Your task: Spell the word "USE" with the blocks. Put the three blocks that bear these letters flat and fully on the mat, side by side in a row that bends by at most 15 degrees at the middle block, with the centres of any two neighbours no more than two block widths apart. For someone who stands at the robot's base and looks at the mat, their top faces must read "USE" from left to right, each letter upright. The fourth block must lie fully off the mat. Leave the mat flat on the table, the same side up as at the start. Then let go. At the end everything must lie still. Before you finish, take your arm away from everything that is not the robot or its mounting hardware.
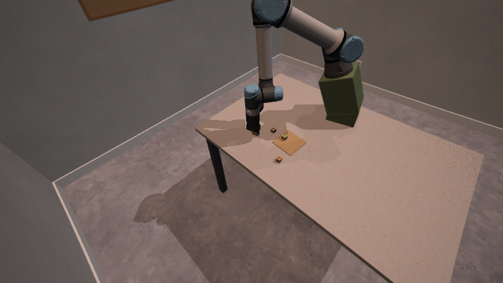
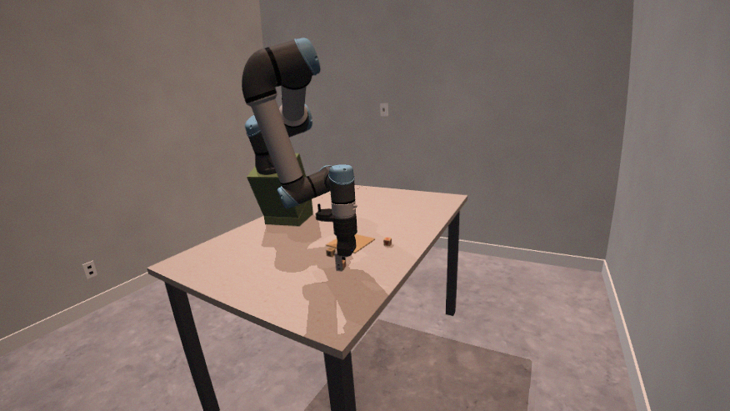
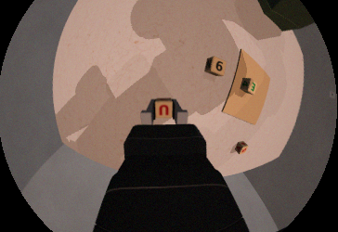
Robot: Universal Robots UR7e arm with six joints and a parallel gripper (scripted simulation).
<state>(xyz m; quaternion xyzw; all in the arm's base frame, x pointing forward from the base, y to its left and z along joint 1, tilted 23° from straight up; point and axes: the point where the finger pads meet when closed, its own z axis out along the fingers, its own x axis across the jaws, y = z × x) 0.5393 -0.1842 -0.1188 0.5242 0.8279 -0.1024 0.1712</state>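
Now: the mat 11 cm behind my hand, 17 cm to the left of it and 2 cm below it.
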